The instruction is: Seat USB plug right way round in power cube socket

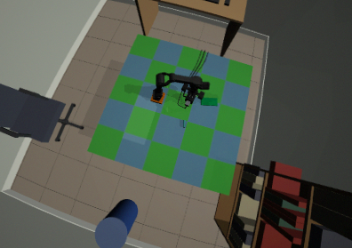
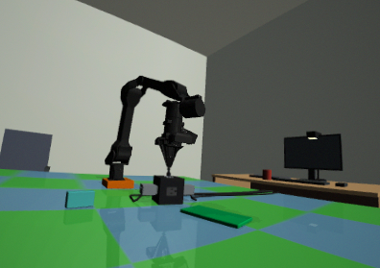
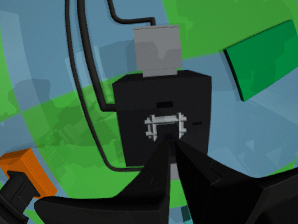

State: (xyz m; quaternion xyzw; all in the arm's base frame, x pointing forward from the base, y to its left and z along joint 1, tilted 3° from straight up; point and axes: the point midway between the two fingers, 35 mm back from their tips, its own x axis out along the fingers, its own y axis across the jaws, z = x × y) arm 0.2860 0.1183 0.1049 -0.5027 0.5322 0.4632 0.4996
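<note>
Right now the usb plug is 20 mm below my gripper tip. From my gripper tip the other things lie so: flat green block: 180 mm ahead, 50 mm to the left, 100 mm below; teal block: 40 mm ahead, 240 mm to the right, 90 mm below.
</note>
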